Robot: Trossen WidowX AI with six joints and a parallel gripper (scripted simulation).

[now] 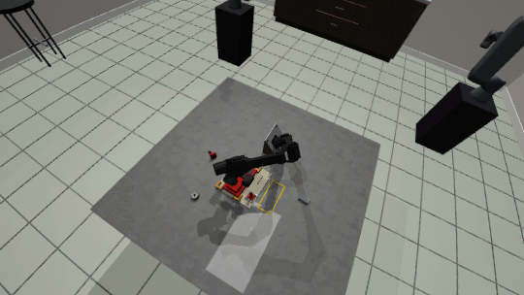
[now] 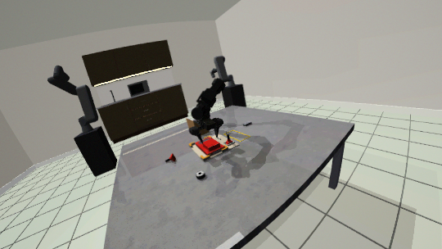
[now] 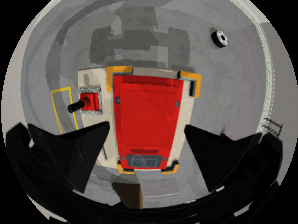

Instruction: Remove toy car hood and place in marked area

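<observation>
The red hood lies 30 mm below my gripper tip. The rest, counted from my gripper tip: black peg (20 mm ahead, 110 mm to the left, 30 mm below); dark wheel (170 mm ahead, 160 mm to the right, 60 mm below).
</observation>
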